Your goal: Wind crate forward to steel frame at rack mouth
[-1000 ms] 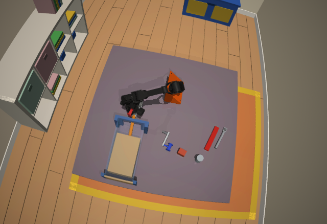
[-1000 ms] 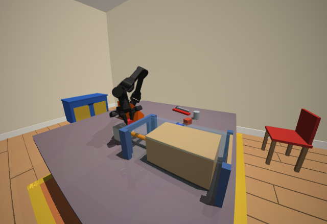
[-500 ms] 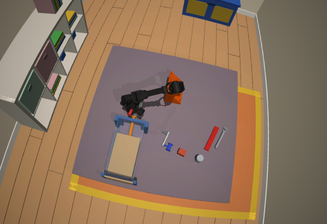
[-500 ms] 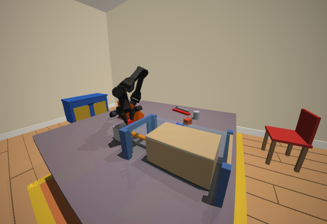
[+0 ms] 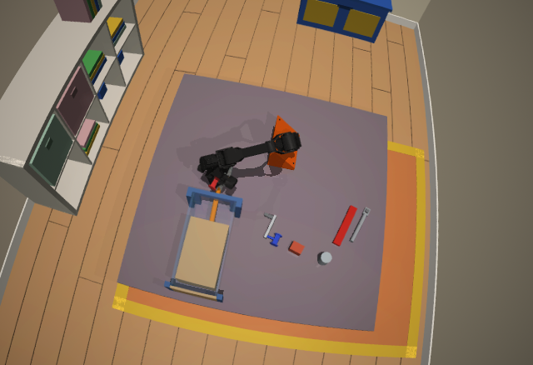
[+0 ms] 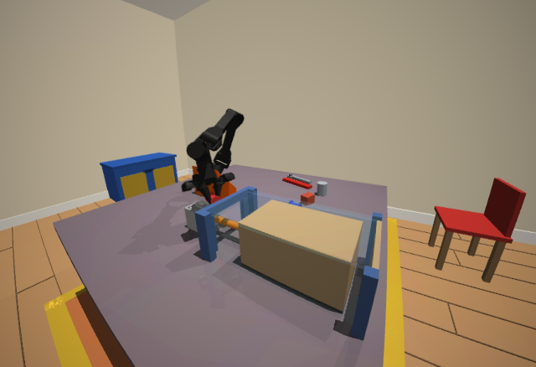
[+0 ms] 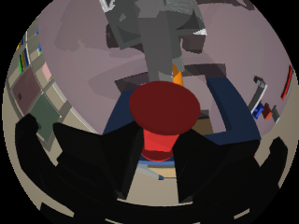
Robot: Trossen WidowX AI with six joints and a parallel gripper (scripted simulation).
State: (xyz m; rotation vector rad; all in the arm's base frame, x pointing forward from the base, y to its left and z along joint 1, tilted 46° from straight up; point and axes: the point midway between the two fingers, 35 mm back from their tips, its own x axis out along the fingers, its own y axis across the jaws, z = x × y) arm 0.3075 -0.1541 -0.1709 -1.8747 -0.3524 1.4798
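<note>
The winch handle lies 50 mm behind my gripper tip and 30 mm below it. The rest, counted from my gripper tip: blue frame 40 mm ahead, 20 mm to the left, 30 mm below; grey winch 130 mm behind, 10 mm to the right, 100 mm below; red grip 10 mm behind.
</note>
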